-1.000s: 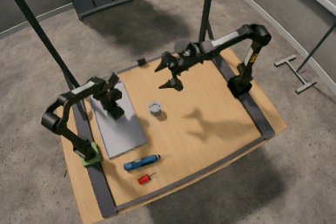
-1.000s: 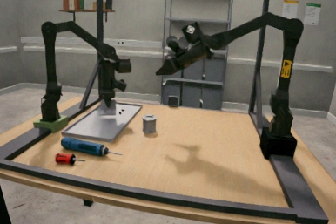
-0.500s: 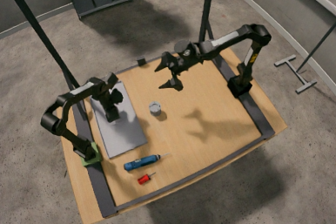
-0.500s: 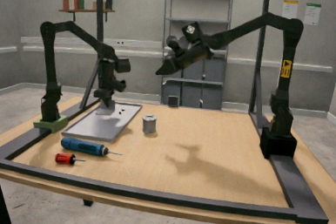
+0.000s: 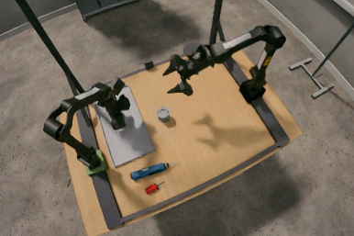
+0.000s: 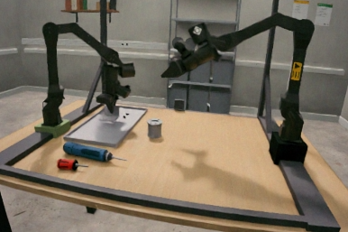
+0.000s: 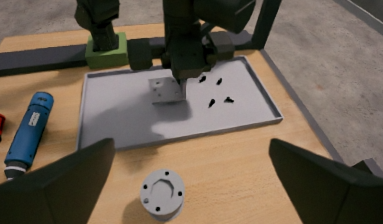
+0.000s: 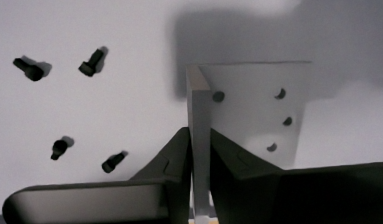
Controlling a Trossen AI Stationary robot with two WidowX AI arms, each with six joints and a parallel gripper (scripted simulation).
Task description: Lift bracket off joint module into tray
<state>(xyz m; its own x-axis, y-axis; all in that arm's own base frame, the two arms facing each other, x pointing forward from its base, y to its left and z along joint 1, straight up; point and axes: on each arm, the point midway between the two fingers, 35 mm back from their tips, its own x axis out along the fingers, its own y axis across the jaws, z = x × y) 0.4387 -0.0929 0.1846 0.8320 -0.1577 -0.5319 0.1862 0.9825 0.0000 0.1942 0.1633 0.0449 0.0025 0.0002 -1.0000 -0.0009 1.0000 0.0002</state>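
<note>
Right now the tray is 80 mm below my right hand and 10 mm ahead of it. The rest, counted from my right hand: grey joint module (210 mm to the left, 70 mm ahead, 50 mm below); bracket (40 mm below, 30 mm ahead); red screwdriver (380 mm ahead, 70 mm below, 30 mm to the left).
</note>
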